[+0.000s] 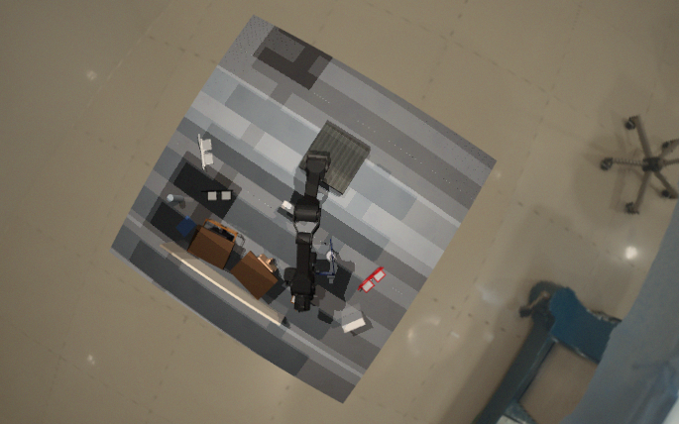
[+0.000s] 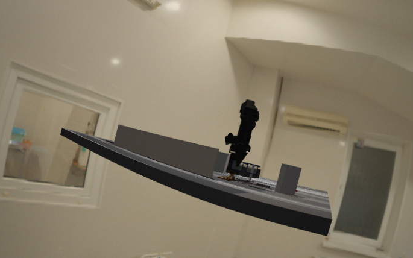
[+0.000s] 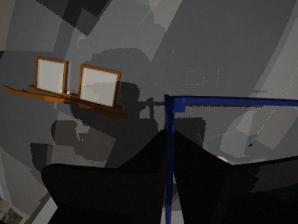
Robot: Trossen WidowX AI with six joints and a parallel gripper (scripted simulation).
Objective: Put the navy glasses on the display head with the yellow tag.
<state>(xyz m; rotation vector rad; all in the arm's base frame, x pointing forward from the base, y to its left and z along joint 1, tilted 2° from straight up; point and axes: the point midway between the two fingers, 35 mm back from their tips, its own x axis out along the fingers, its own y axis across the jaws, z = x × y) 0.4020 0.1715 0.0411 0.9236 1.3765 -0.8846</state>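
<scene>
The small post is 90 mm behind my gripper tip, 50 mm to the left of it and 30 mm below it. Round my gripper tip: pale bar (220 mm ahead, 300 mm to the right); then head (70 mm ahead, 400 mm to the right); then blue tag (100 mm ahead, 570 mm to the right, 60 mm below).
</scene>
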